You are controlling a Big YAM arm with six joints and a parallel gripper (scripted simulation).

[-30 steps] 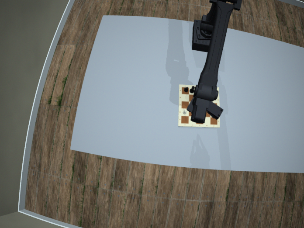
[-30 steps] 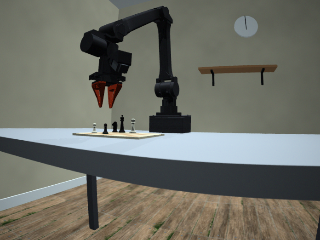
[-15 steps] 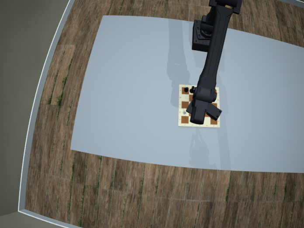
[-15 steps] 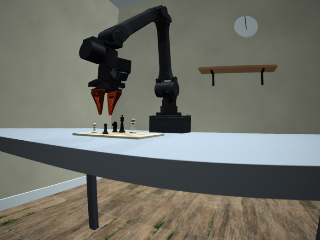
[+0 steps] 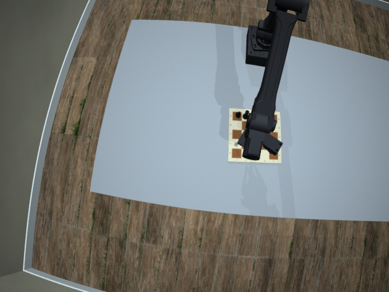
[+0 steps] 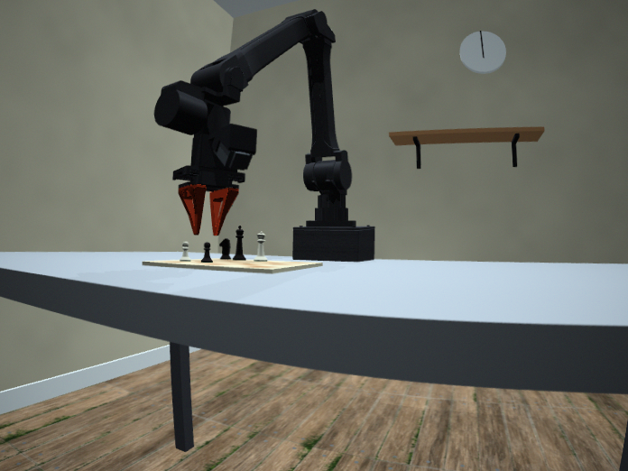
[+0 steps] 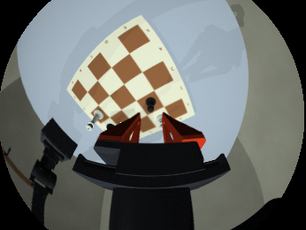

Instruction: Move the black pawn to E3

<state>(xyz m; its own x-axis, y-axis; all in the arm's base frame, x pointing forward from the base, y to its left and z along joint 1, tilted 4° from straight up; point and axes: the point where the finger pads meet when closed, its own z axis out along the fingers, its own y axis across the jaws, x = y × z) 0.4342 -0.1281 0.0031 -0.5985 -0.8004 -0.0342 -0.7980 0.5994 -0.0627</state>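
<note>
Now: the black pawn 4 cm below my hand. Also, from my hand: white pawn (1 cm behind, 4 cm to the right, 4 cm below); then tall white piece (11 cm behind, 5 cm to the left, 2 cm below); then chessboard (4 cm behind, 4 cm to the left, 5 cm below).
</note>
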